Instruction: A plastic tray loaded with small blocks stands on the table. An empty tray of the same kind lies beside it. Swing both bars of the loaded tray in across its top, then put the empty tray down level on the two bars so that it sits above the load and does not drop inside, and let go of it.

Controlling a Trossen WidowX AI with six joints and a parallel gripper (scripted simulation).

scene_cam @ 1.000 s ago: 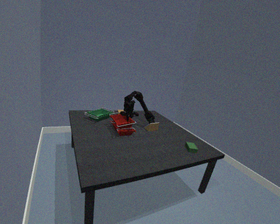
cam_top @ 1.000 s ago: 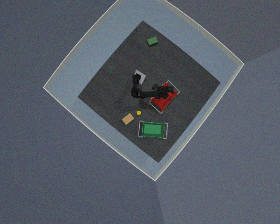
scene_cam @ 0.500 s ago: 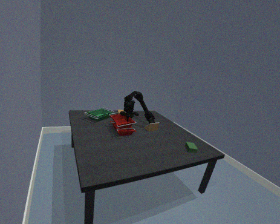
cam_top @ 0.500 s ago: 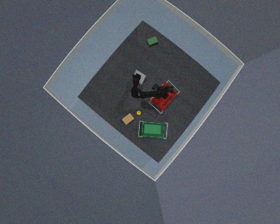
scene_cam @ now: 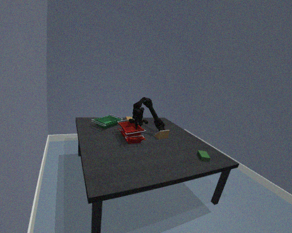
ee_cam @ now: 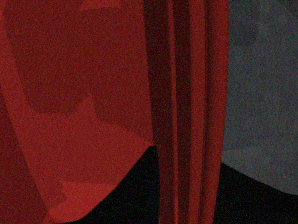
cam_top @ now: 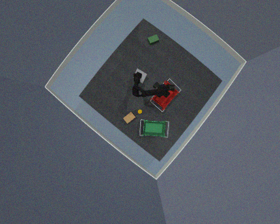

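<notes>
My gripper tip is now 7 cm short of the red tray, 2 cm to the left of it and 2 cm below it. From my gripper tip the other things lie so: green block (37 cm behind, 55 cm to the left, 8 cm below); then tan block (17 cm behind, 42 cm to the right, 7 cm below); then yellow piece (10 cm behind, 30 cm to the right, 9 cm below).
</notes>
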